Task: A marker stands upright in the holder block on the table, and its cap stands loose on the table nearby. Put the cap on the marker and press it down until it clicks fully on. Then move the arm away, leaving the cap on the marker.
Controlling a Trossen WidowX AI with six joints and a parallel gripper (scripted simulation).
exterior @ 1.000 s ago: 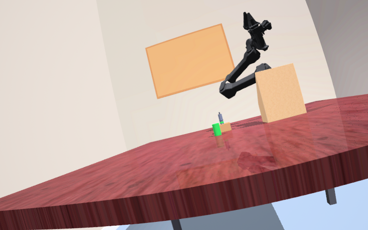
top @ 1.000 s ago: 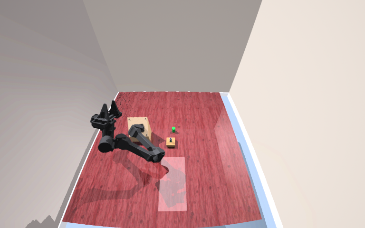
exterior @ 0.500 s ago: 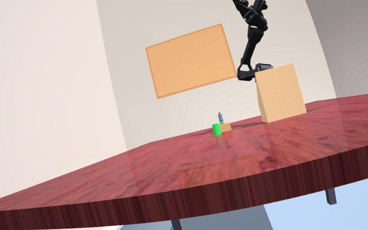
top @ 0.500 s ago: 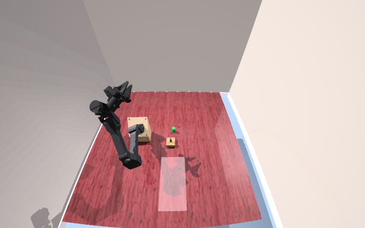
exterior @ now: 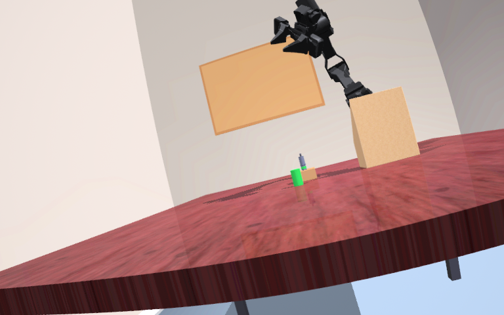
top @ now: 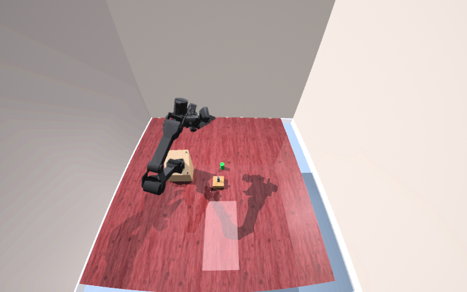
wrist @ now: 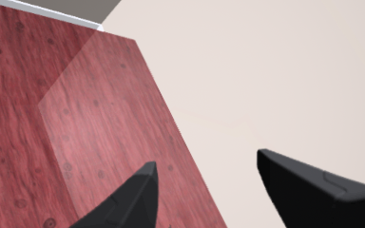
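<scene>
My gripper tip is 4 cm short of the green cap, 4 cm to the left of it and 38 cm above it. Also, from my gripper tip: holder (16 cm to the right, 39 cm below).
</scene>
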